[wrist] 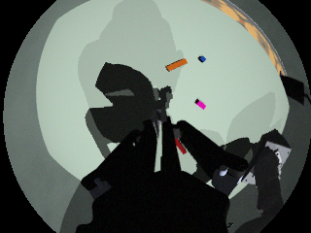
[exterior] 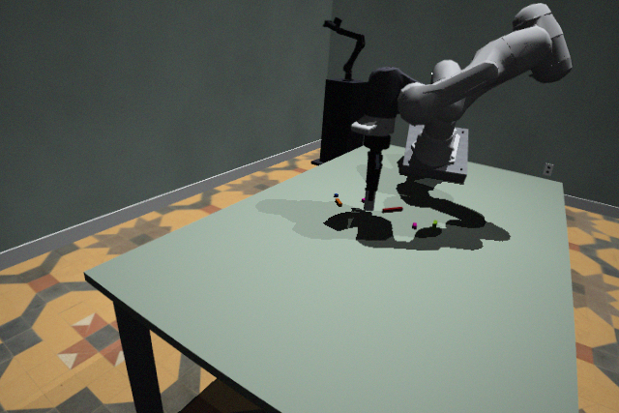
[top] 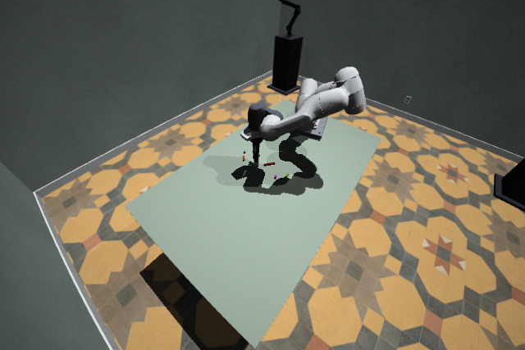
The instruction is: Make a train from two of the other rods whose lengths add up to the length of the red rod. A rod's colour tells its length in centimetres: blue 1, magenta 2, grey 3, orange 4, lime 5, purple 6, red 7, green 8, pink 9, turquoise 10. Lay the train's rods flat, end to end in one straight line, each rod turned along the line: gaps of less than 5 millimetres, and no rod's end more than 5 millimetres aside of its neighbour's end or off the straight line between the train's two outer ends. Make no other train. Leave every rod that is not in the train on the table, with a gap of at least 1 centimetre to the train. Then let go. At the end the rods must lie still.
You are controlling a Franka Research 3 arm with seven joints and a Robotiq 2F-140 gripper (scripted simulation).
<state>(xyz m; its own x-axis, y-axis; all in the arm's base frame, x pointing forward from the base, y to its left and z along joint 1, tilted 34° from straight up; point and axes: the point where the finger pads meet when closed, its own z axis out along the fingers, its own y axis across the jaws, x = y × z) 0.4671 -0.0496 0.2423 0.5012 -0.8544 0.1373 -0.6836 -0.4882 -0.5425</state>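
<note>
My hand is 30 mm above the grey rod. Round my hand: red rod: 70 mm behind, 50 mm to the left, 40 mm below; blue rod: 30 mm behind, 140 mm to the right, 40 mm below; orange rod: 10 mm ahead, 100 mm to the right, 40 mm below.
</note>
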